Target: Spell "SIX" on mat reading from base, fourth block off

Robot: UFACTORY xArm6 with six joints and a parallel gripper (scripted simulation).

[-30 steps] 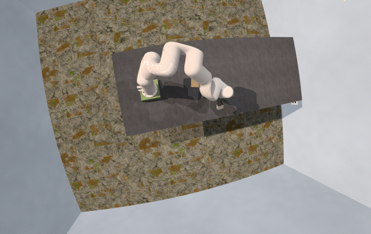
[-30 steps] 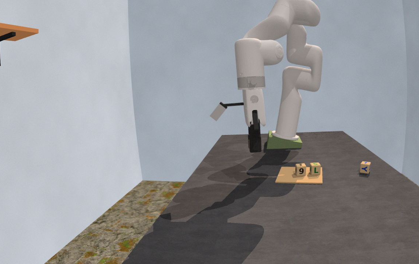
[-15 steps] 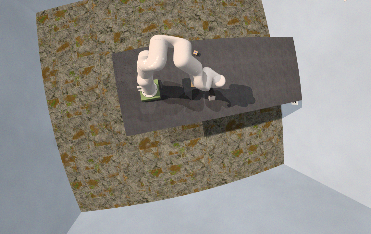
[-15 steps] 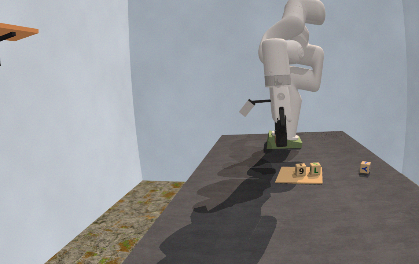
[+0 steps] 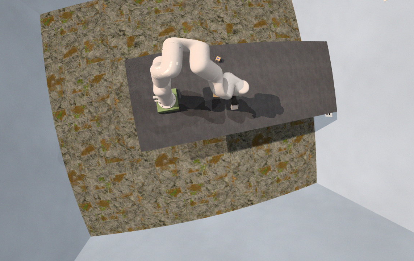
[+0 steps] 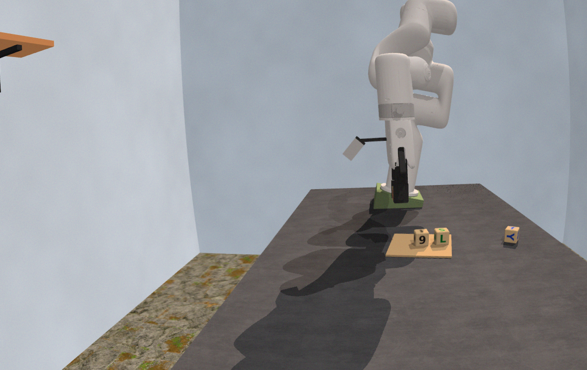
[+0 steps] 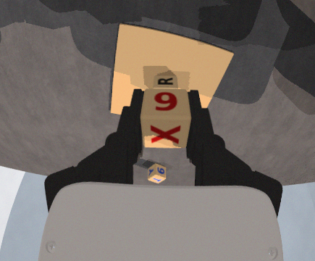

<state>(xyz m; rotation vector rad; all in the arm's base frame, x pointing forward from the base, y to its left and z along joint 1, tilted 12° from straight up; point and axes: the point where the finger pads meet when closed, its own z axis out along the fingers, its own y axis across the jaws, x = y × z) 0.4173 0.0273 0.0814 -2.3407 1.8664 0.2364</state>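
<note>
Now: hand 11 cm above the I block, 5 cm to the right of it and 1 cm past it. Also, from my hand: X block: 1 cm below; tan mat: 12 cm below, 5 cm to the left, 1 cm behind; S block: 11 cm below, 9 cm to the left, 2 cm behind.
</note>
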